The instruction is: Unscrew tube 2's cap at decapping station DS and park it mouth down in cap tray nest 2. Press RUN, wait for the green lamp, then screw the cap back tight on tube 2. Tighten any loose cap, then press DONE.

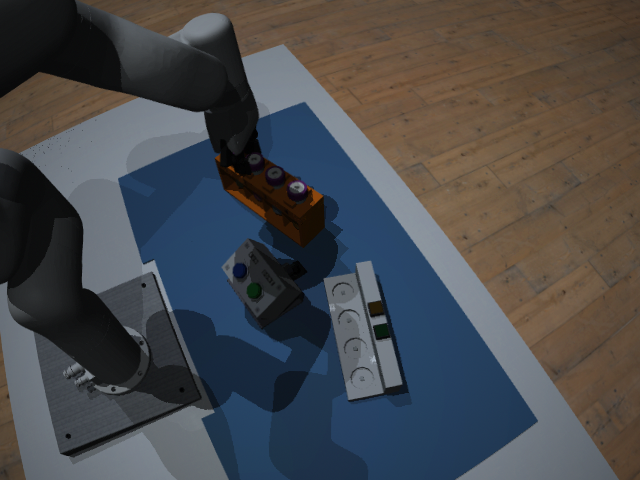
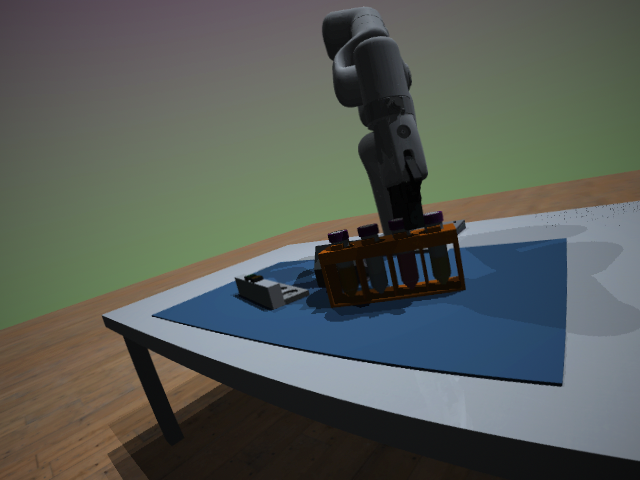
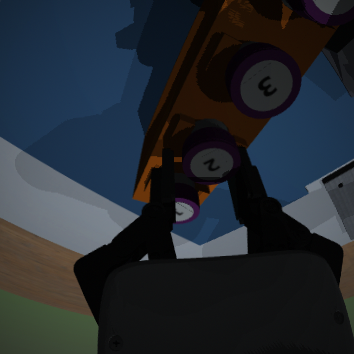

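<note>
An orange rack holds a row of tubes with purple caps. My gripper reaches down at the rack's far end and is shut on tube 2's cap, marked "2", which sits over its tube in the rack. Cap 1 shows just behind my left finger and cap 3 is the neighbour on the other side. The grey cap tray with round nests lies apart on the blue mat; its nests hold nothing.
A grey button box with a blue button and a green button stands between rack and tray. The tray's side strip carries a brown square and a dark green square. The robot's base plate is at the left.
</note>
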